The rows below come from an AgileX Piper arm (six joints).
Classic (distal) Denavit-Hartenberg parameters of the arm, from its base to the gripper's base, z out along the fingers. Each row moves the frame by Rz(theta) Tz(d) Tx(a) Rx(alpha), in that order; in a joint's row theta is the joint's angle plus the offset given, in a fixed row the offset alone. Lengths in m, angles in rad.
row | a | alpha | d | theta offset
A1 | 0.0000 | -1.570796 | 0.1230 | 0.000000
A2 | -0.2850 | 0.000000 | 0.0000 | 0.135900
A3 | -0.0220 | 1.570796 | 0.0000 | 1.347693
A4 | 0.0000 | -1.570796 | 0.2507 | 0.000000
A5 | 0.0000 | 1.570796 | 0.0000 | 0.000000
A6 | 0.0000 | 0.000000 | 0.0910 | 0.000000
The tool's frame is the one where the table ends.
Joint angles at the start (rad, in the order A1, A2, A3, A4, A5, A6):
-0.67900, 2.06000, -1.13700, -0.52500, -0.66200, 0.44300
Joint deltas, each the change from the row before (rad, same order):
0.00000, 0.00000, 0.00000, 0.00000, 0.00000, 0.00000
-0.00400, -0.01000, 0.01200, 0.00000, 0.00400, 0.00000
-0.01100, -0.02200, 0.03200, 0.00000, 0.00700, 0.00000
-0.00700, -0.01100, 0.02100, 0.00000, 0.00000, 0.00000
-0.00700, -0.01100, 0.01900, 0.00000, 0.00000, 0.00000
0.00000, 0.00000, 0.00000, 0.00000, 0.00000, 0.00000
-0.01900, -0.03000, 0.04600, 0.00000, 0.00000, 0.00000
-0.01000, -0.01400, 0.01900, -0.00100, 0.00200, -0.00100
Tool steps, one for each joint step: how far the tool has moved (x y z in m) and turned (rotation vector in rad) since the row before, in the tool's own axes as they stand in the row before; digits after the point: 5 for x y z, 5 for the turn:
0.00000, 0.00000, 0.00000, 0.00000, 0.00000, 0.00000
-0.00015, -0.00094, -0.00319, 0.00562, 0.00516, 0.00154
0.00136, -0.00264, -0.00795, 0.01375, 0.01486, 0.00571
0.00202, -0.00161, -0.00471, 0.00685, 0.00888, 0.00482
0.00146, -0.00165, -0.00449, 0.00681, 0.00696, 0.00427
0.00000, 0.00000, 0.00000, 0.00000, 0.00000, 0.00000
0.00243, -0.00442, -0.01164, 0.01835, 0.01338, 0.01005
0.00069, -0.00257, -0.00526, 0.00989, 0.00583, 0.00256

